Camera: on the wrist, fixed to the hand. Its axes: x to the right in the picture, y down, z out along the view.
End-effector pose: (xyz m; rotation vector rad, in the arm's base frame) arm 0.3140 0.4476 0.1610 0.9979 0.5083 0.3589
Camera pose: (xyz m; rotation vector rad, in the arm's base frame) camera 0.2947 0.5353 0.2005 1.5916 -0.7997 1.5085
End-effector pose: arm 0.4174 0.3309 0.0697 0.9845 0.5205 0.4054
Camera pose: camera 0.3937 0.4176 0.1089 1.6116 -0.7748 1.5520
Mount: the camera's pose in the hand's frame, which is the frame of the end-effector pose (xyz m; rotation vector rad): 0.0191 0.0790 -0.0549 0.3207 -0.4156 1.6527
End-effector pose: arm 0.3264 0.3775 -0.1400 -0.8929 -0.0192 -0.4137
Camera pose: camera 0.3638 0.3730 -0.2306 -0.4248 0.2523 1.2814
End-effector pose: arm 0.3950 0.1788 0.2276 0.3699 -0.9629 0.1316
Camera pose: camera 0.4270 0.2712 0.2347 -0.2170 -1.4520 1.7749
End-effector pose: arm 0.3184 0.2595 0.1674 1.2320 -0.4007 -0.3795
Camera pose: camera 0.3669 0.3183 0.2292 0.7491 -1.6837 0.9010
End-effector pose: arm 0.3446 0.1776 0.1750 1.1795 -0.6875 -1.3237
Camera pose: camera 0.4268 0.1613 0.2259 0.2063 -1.6801 0.0109
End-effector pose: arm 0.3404 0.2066 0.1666 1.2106 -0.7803 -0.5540
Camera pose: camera 0.3930 0.2476 0.2385 0.3696 -1.9116 0.7451
